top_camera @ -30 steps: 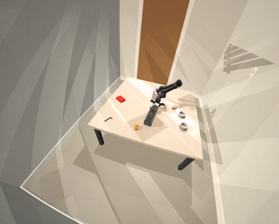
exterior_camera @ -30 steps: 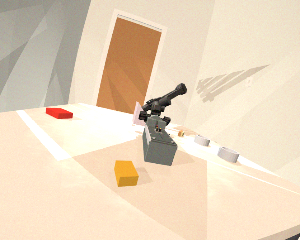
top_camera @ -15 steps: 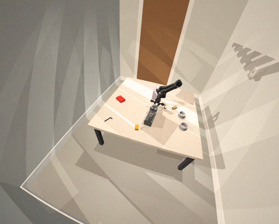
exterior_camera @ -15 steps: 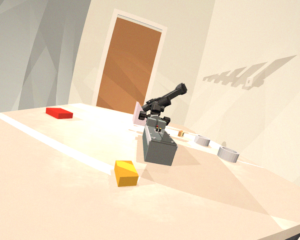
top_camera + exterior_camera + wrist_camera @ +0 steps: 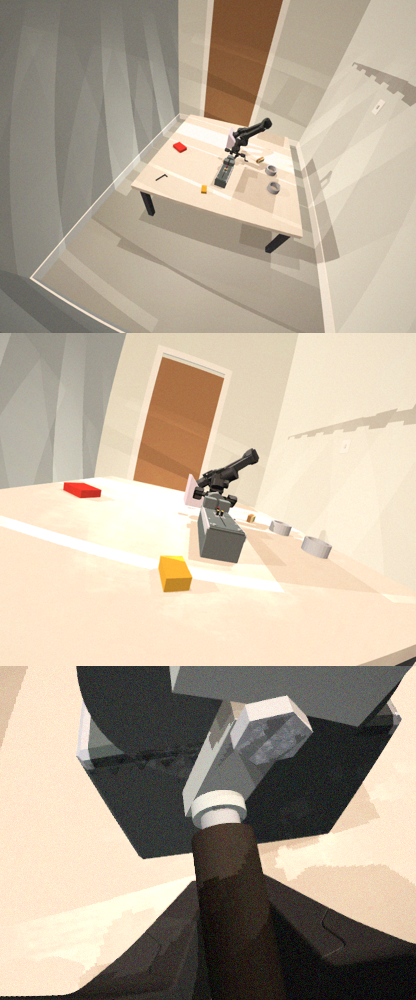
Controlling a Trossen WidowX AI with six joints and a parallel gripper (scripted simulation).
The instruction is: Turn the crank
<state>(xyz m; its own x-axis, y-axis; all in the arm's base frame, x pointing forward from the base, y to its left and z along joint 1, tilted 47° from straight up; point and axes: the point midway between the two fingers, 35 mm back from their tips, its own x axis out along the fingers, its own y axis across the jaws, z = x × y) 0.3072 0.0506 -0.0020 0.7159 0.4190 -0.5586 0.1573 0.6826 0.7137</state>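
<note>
The red pointer lies 120 mm ahead of my gripper tip, 30 mm to the right of it and 40 mm above it. Also, from my gripper tip: dark brown crank handle (20 mm behind, 20 mm above); then yellow block (360 mm ahead, 160 mm to the right, 30 mm below); then tan block (150 mm behind, 270 mm to the left, 20 mm below).
</note>
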